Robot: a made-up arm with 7 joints.
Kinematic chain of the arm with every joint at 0, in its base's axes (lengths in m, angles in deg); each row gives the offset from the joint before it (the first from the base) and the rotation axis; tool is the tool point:
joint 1: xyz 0 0 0 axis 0 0.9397 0.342
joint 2: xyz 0 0 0 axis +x
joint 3: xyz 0 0 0 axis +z
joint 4: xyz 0.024 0 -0.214 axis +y
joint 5: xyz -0.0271 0 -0.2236 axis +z
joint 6: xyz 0 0 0 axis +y
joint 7: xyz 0 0 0 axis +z
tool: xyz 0 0 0
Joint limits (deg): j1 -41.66..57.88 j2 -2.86..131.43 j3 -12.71..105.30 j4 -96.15..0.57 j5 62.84..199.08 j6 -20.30..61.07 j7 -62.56..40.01
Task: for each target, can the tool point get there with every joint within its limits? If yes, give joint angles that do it. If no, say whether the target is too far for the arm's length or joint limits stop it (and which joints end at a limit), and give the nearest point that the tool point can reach.
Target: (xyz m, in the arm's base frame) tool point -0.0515 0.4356 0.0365
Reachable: yes | joints 35.44 91.89 29.50 -7.99 152.55 7.99 26.59
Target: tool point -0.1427 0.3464 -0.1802
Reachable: yes | joints 39.22 35.75 67.08 -51.97 174.09 48.20 31.99
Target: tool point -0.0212 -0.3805 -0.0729
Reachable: no: joint limits stop it (at a limit: joint 1, joint 2, joint 3, joint 4) | nearest point 0.3004 -0.1363 -0.0197 | short by 0.407 m
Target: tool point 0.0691 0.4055 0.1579
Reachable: yes | joints 33.28 116.42 -3.20 -14.19 140.22 8.68 5.78
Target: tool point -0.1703 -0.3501 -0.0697
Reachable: no: joint limits stop it (at a limit: joint 1, joint 2, joint 4) | nearest point -0.3410 -0.0915 -0.2582 | short by 0.363 m
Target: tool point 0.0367 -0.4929 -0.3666
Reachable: no: too far | nearest point 0.0759 -0.0458 -0.4040 | short by 0.450 m
